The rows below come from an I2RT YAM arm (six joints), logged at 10 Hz.
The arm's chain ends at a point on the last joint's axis. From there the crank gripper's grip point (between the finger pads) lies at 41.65 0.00 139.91 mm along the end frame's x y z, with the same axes.
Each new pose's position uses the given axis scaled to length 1; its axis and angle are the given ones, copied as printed.
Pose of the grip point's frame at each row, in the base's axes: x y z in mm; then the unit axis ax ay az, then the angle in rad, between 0 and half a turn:
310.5, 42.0, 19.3, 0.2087, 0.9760, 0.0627, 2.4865
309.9, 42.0, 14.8, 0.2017, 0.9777, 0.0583, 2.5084
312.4, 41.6, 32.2, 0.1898, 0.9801, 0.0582, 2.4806
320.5, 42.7, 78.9, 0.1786, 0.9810, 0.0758, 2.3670
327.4, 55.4, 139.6, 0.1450, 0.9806, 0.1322, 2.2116
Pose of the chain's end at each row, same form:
253.8, 27.6, 153.0, 0.2087, 0.9760, 0.0627, 2.4865
256.5, 28.0, 149.9, 0.2017, 0.9777, 0.0583, 2.5084
255.6, 28.3, 166.0, 0.1898, 0.9801, 0.0582, 2.4806
248.7, 27.6, 205.1, 0.1786, 0.9810, 0.0758, 2.3670
236.6, 28.8, 250.8, 0.1450, 0.9806, 0.1322, 2.2116

